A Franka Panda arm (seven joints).
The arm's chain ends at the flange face. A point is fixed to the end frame.
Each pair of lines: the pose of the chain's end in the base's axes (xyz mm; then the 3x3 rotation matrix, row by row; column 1 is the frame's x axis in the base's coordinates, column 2 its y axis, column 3 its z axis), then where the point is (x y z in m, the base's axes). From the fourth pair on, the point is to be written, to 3 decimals.
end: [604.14, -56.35, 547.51], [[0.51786, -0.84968, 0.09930], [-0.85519, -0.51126, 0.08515], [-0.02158, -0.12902, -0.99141]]
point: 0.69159 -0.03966 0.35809
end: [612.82, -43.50, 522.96], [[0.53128, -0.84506, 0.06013], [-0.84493, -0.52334, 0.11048], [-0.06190, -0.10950, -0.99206]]
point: 0.69272 -0.02073 0.33085
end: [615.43, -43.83, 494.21], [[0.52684, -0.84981, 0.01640], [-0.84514, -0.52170, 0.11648], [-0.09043, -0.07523, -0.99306]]
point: 0.68680 -0.01998 0.29890
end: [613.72, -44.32, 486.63], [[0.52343, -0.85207, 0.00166], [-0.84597, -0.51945, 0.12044], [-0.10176, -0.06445, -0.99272]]
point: 0.682 -0.020 0.290
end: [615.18, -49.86, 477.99], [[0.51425, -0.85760, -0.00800], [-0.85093, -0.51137, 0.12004], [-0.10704, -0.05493, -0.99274]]
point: 0.682 -0.026 0.281
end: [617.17, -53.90, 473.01], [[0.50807, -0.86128, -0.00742], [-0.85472, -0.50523, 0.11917], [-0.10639, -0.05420, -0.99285]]
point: 0.684 -0.031 0.276
